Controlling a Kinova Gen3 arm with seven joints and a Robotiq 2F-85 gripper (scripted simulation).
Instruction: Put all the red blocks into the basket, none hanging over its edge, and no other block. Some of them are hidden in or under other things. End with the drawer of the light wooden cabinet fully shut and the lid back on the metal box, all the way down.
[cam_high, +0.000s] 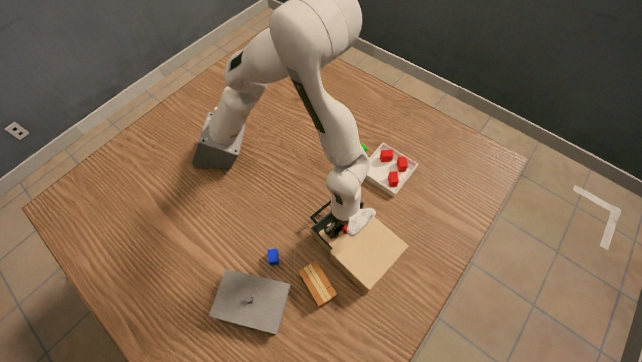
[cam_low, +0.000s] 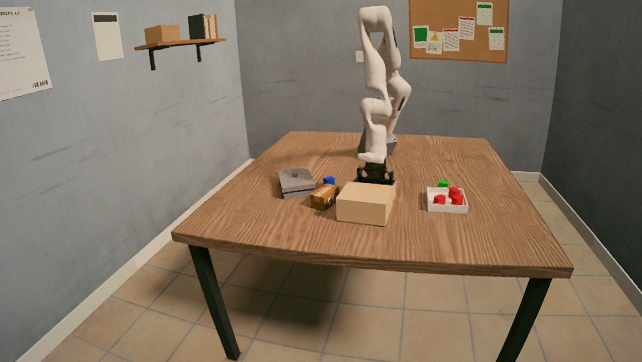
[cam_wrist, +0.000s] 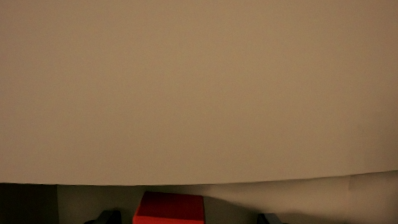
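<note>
The light wooden cabinet lies 6 cm ahead of my hand. The rest, counted from my hand: white basket: 26 cm to the left, 8 cm behind, 2 cm below; blue block: 22 cm to the right, 5 cm behind, 2 cm below; brown cardboard box: 16 cm to the right, 9 cm ahead.
</note>
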